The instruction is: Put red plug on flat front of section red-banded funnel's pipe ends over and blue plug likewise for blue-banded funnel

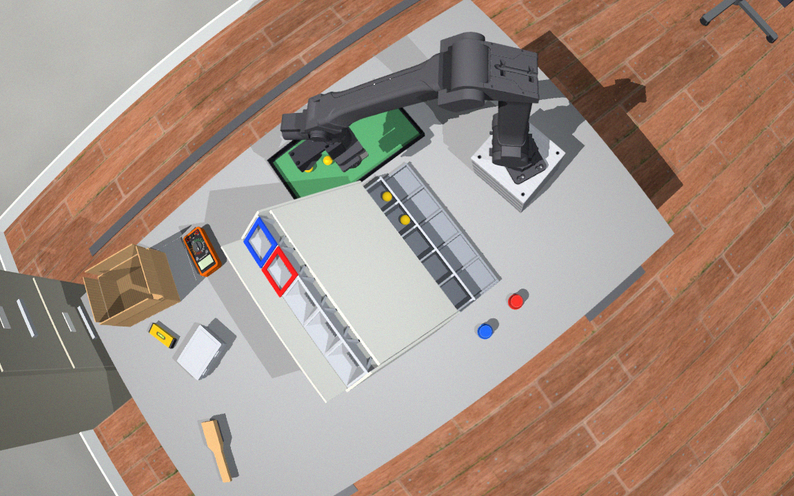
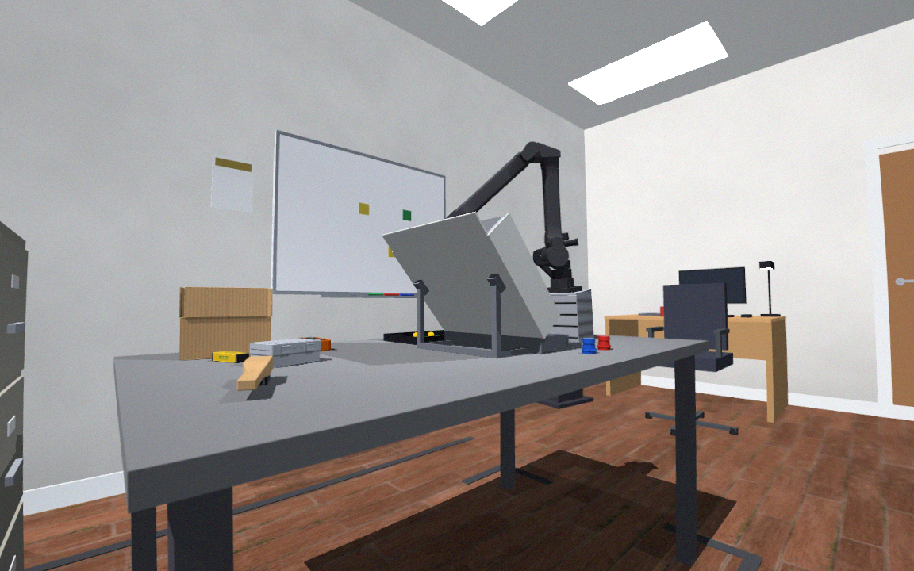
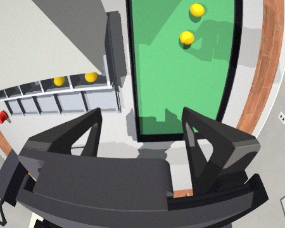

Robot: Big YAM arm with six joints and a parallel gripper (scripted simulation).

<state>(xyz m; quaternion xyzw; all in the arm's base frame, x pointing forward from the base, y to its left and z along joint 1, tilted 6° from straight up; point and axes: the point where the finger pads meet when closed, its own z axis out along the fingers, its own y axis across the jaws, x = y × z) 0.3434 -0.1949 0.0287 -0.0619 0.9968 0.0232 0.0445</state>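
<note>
Now: hand 8 cm to the left of the green tray and 17 cm above it. Round my hand: multimeter (49 cm ahead, 2 cm to the right, 16 cm below); sloped cover (7 cm ahead, 26 cm to the left, 3 cm above); grey case (60 cm ahead, 23 cm to the left, 15 cm below).
</note>
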